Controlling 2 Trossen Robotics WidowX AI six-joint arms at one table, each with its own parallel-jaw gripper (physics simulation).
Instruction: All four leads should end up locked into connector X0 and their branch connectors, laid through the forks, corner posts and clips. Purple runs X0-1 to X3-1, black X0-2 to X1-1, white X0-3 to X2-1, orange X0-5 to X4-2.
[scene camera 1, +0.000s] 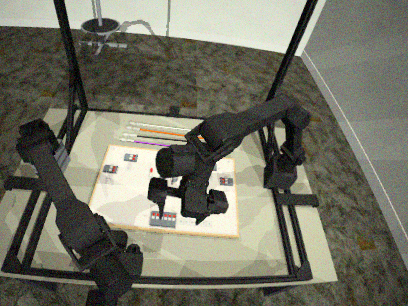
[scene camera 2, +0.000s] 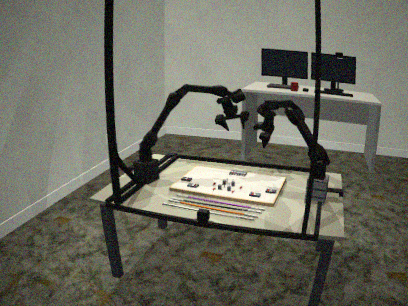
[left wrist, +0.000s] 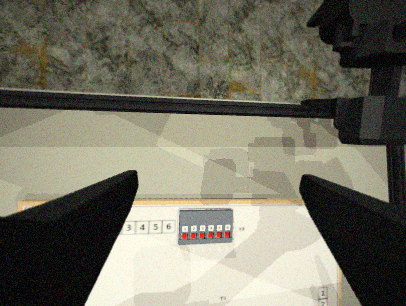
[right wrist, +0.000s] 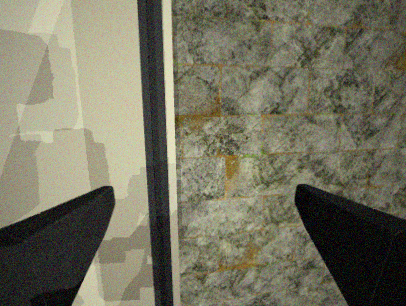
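Where they show: left gripper, fingertip midpoint: (scene camera 1: 178, 221) (scene camera 2: 236, 129) (left wrist: 218, 180); right gripper, fingertip midpoint: (scene camera 2: 265, 144) (left wrist: 306, 65) (right wrist: 206, 193); left arm's base, link origin: (scene camera 1: 285, 165) (scene camera 2: 145, 160); right arm's base, link origin: (scene camera 2: 318, 176).
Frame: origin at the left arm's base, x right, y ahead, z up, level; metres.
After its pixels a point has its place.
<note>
The purple (scene camera 1: 152, 144) @[z -0.108, x 0.037, y 0.547 m] (scene camera 2: 220, 201) @[z -0.105, x 0.052, y 0.481 m], black (scene camera 1: 160, 138) @[z -0.105, x 0.078, y 0.523 m], orange (scene camera 1: 165, 133) @[z -0.108, x 0.117, y 0.511 m] (scene camera 2: 212, 208) @[z -0.105, x 0.125, y 0.480 m] and white (scene camera 1: 160, 127) @[z -0.108, x 0.146, y 0.544 m] leads lie side by side on the table, off the board (scene camera 1: 120, 210) @[z -0.092, x -0.295, y 0.559 m] (left wrist: 280, 255) @[z -0.092, x -0.254, y 0.551 m], along the edge opposite X0. Connector X0 (scene camera 1: 163, 224) @[z -0.083, x -0.309, y 0.401 m] (scene camera 2: 238, 173) @[z -0.082, x -0.269, y 0.417 m] (left wrist: 205, 220) @[z -0.083, x -0.299, y 0.402 m] has no lead in it. Branch connectors (scene camera 1: 131, 157) @[z -0.084, x -0.072, y 0.599 m] (scene camera 2: 255, 194) @[z -0.083, x -0.064, y 0.607 m] sit near the board's sides; posts and forks stand mid-board, partly hidden in scene camera 1. My left gripper (scene camera 2: 235, 125) @[z 0.128, x -0.374, y 0.347 m] (left wrist: 218, 180) @[z 0.128, x -0.374, y 0.347 m] is open, empty, high above X0's side. My right gripper (scene camera 2: 260, 136) (right wrist: 206, 193) @[z 0.020, x -0.529, y 0.465 m] is open, empty, high over the table's edge.
A black frame (left wrist: 165, 105) @[z -0.097, x -0.469, y 0.304 m] (right wrist: 155, 150) @[z -0.097, x -0.504, y 0.471 m] runs along the table edges, with uprights (scene camera 2: 109, 90) @[z 0.432, x 0.333, y 0.093 m] at the corners. In scene camera 1 the left arm (scene camera 1: 250, 117) @[z 0.382, x -0.233, y 0.250 m] reaches over the board and covers part of it. A desk with two monitors (scene camera 2: 284, 63) stands behind.
</note>
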